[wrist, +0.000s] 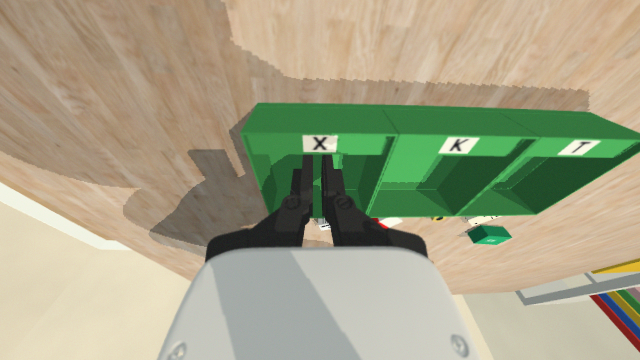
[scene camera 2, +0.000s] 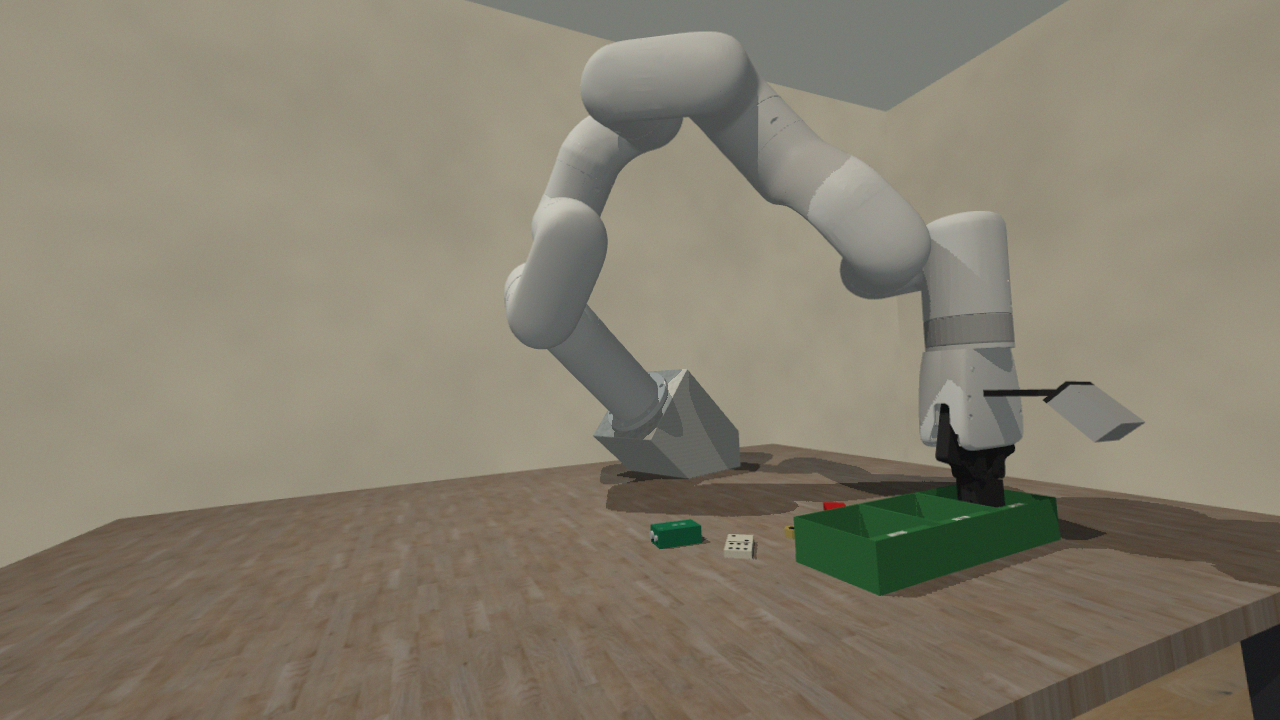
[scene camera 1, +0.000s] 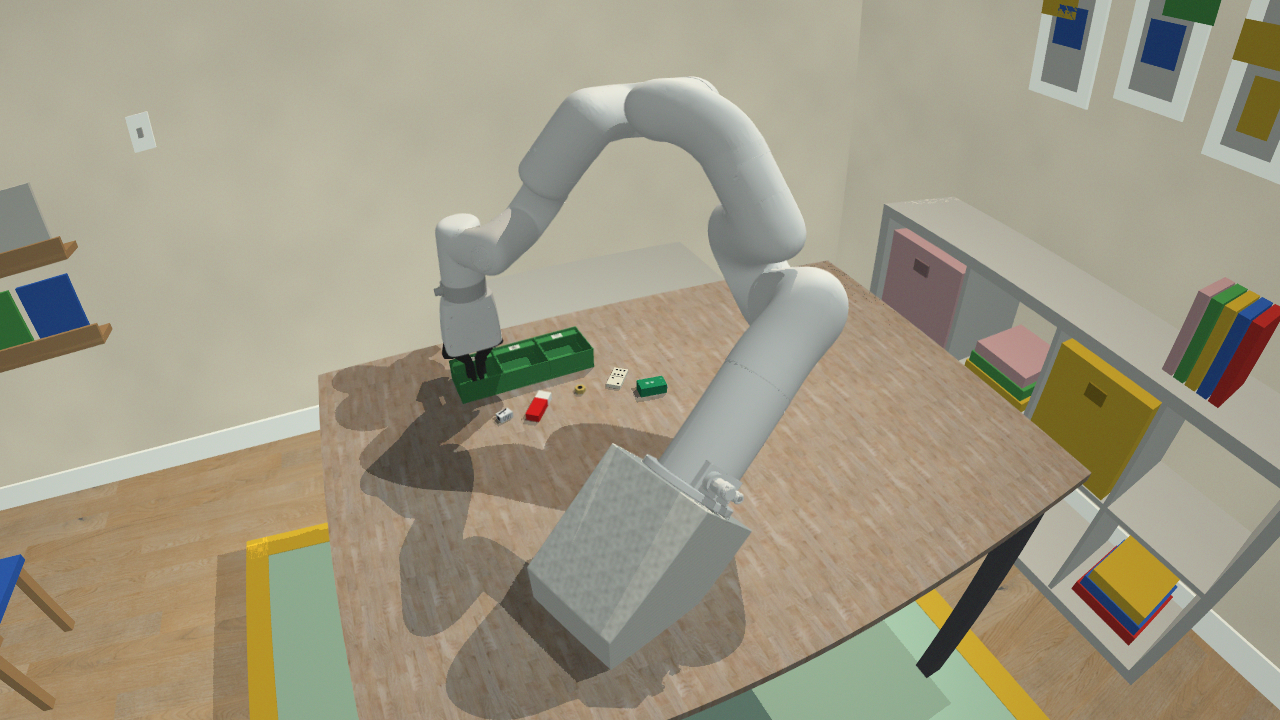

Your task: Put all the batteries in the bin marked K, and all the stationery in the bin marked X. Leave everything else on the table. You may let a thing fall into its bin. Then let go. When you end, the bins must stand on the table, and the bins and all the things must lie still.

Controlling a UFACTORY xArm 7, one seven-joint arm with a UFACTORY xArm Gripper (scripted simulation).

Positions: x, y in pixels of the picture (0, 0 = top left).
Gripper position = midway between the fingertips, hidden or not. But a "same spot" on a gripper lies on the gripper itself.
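My gripper is there in the wrist view [317, 166], and both scene camera 2 and scene camera 1 show it as well. On my gripper [scene camera 1: 466, 359] and [scene camera 2: 972, 459] are one and the same spot. A green bin tray appears in the wrist view [444, 157], and I can also see the tray in scene camera 1 and scene camera 2. For the green bin tray [scene camera 2: 951, 539] and [scene camera 1: 531, 346] are the same spot.
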